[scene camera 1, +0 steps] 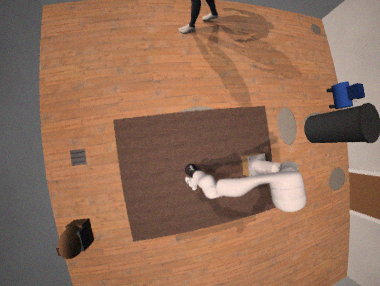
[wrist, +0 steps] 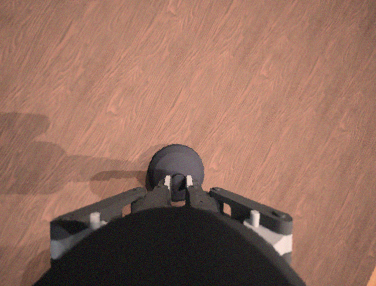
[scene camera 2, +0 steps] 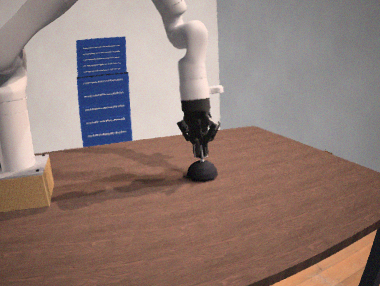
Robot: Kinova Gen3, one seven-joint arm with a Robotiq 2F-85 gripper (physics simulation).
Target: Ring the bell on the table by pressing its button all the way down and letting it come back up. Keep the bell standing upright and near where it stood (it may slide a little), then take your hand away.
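Seen in the pictures: gripper, between the fingertips: (wrist: 178, 183) (scene camera 2: 201, 157); arm's base, origin of its link: (scene camera 1: 257, 165) (scene camera 2: 19, 165).
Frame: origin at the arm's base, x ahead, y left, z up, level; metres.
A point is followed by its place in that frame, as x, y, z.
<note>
The bell (scene camera 2: 202, 172) {0.481, -0.099, -0.063} (wrist: 176, 158) {0.517, -0.053, -0.051}, a dark dome, stands upright on the brown wooden table (scene camera 1: 150, 145) {0.749, -0.288, -0.090} (scene camera 2: 135, 240) {0.246, -0.295, -0.090} (wrist: 260, 75) {0.700, -0.120, -0.090}. My gripper (scene camera 2: 201, 154) {0.493, -0.067, -0.032} (wrist: 178, 183) {0.493, -0.067, -0.032} points down right above the dome, with its fingers drawn close together. In the wrist view, the bell's round dark button (wrist: 178, 183) {0.495, -0.065, -0.024} sits between the two pale fingertips, which look to touch its sides. In scene camera 2 the fingers hide the button, and a bit of the pale stem shows below them. In scene camera 1 the bell and gripper merge into a dark round patch at the arm's end.
The arm's base stands on a yellowish block (scene camera 2: 30, 190) {0.032, -0.083, -0.042} at the table's edge. Off the table are a black cylinder (scene camera 1: 340, 124), a blue chair-like object (scene camera 1: 343, 95), a brown and black object (scene camera 1: 75, 239) and a person's legs (scene camera 1: 195, 15).
</note>
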